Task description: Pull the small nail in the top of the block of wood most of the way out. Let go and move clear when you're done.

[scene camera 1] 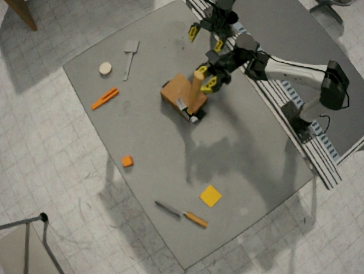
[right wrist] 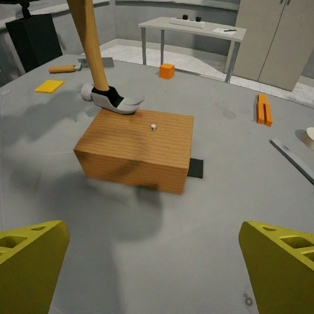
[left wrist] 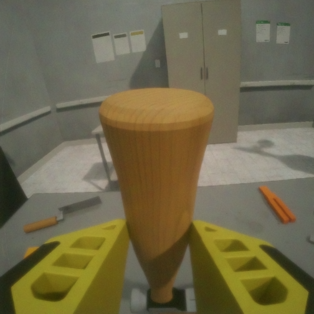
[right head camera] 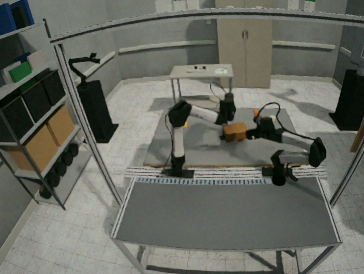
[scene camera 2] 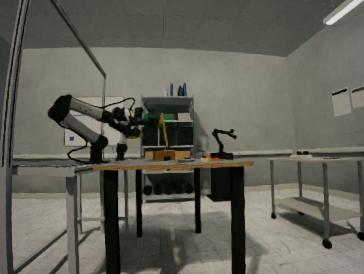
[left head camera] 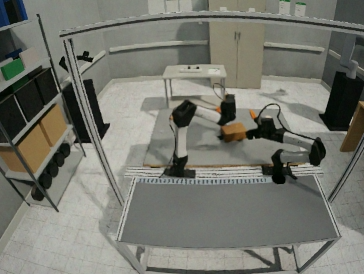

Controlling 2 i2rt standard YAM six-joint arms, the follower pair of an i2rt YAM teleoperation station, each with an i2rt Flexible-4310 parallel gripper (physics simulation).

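Frame: origin at the left arm's base, x back, y right, z up, level; metres.
Seen in the pictures: left gripper, fingertip midpoint: (scene camera 1: pixel 196 86) (scene camera 2: pixel 162 122); right gripper, fingertip midpoint: (scene camera 1: pixel 201 47) (right head camera: pixel 252 130) (scene camera 2: pixel 140 137) (left head camera: pixel 252 130); left arm's base, link origin: (scene camera 1: pixel 296 123) (right head camera: pixel 177 173) (left head camera: pixel 179 174); right arm's base, link origin: (right head camera: pixel 277 172) (scene camera 2: pixel 96 162) (left head camera: pixel 276 171).
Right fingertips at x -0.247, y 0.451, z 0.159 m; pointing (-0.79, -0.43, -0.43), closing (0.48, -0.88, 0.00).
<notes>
Offsets run from my right fingertips to a thing's top centre. "*": to the spot under its first point. Level surfaces: height alone.
The brown wooden block {dx -0.145, dy -0.109, dz -0.085 m} (scene camera 1: pixel 175 90) (right wrist: pixel 135 145) (left head camera: pixel 234 133) (right head camera: pixel 235 133) lies on the table with dark pieces at its ends. The small nail (right wrist: pixel 153 127) stands in its top, its head slightly above the wood. My left gripper (left wrist: pixel 158 227) (scene camera 1: pixel 205 80) is shut on the wooden handle of the claw hammer {dx -0.155, dy -0.165, dz +0.191 m} (right wrist: pixel 93 50) (left wrist: pixel 159 165) (scene camera 1: pixel 195 92). The hammer is nearly upright, its claw over the block's far left edge in the right wrist view, apart from the nail. My right gripper (right wrist: pixel 153 231) (scene camera 1: pixel 205 40) is open and empty, back from the block.
On the grey table {dz -0.154 m} (scene camera 1: pixel 150 135) lie an orange forked piece {dx -0.447, dy +0.077, dz -0.141 m} (scene camera 1: pixel 105 98), a grey scraper {dx -0.267, dy +0.193, dz -0.140 m} (scene camera 1: pixel 131 47), a pale disc {dx -0.379, dy +0.207, dz -0.133 m} (scene camera 1: pixel 105 68), an orange cube {dx -0.481, dy -0.223, dz -0.120 m} (scene camera 1: pixel 127 161), a yellow square {* dx -0.259, dy -0.516, dz -0.148 m} (scene camera 1: pixel 210 196) and a wooden-handled tool {dx -0.392, dy -0.512, dz -0.115 m} (scene camera 1: pixel 195 219). Both arms are close together near the block.
</notes>
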